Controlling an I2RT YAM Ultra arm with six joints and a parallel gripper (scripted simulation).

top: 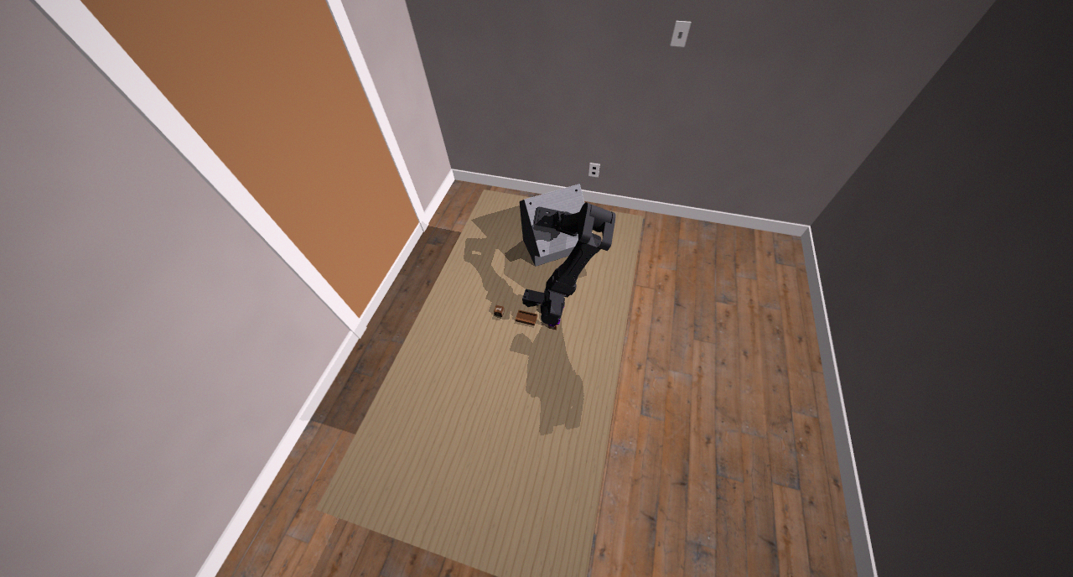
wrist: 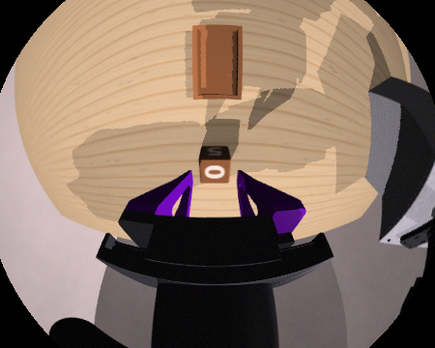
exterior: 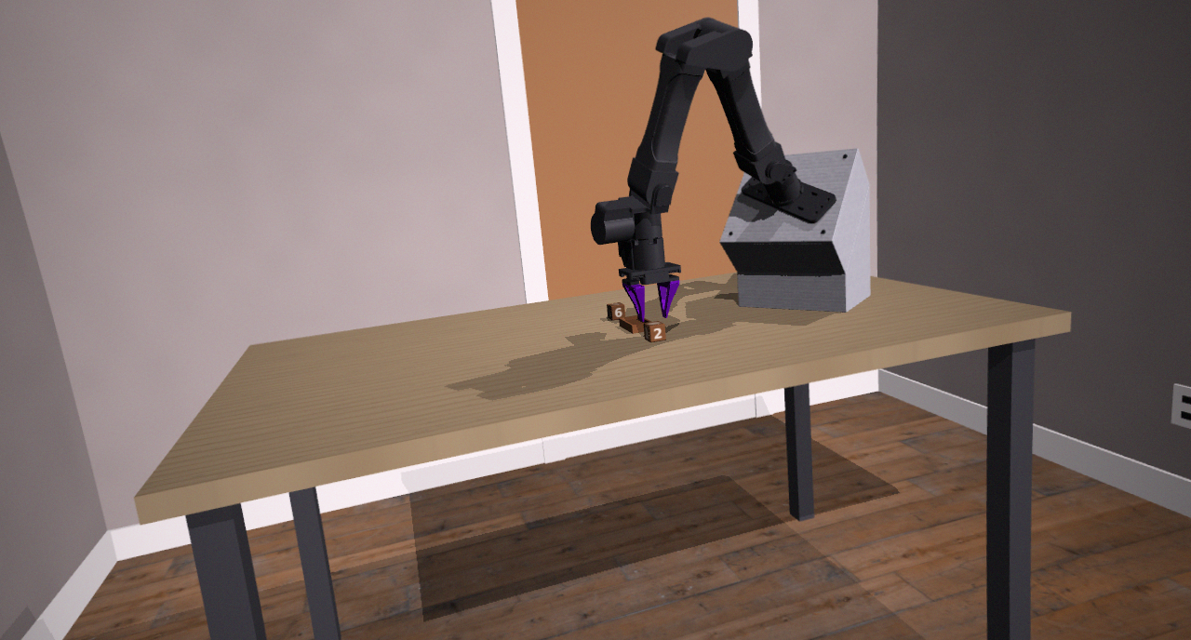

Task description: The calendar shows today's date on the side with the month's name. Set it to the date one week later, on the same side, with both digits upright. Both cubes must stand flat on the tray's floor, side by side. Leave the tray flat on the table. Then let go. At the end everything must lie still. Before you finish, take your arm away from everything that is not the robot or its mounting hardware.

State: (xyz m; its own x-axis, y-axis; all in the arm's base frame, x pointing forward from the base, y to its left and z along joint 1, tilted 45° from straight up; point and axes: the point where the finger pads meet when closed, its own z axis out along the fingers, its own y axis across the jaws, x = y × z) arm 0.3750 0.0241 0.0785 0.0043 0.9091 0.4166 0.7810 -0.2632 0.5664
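Now: hand 11 cm to the left of the brown tray and 4 cm above it.
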